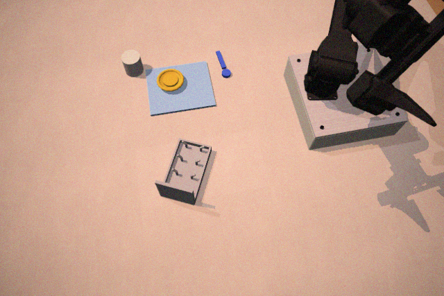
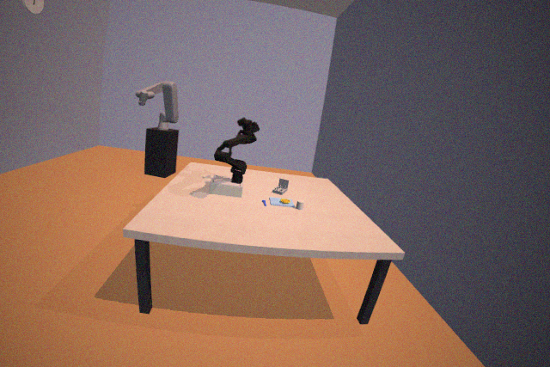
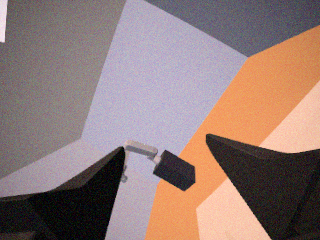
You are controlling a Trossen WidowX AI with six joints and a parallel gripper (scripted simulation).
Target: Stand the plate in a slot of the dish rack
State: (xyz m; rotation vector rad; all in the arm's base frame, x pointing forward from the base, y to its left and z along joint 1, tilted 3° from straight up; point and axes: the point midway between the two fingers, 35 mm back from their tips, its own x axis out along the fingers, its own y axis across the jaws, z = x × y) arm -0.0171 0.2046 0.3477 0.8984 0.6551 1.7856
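The yellow plate lies 400 mm below my gripper tip, 360 mm ahead of it and 310 mm to the right of it. Round my gripper tip: grey dish rack (390 mm below, 310 mm ahead, 90 mm to the right); then light blue mat (410 mm below, 330 mm ahead, 300 mm to the right); then blue spoon (410 mm below, 360 mm to the right, 230 mm ahead).
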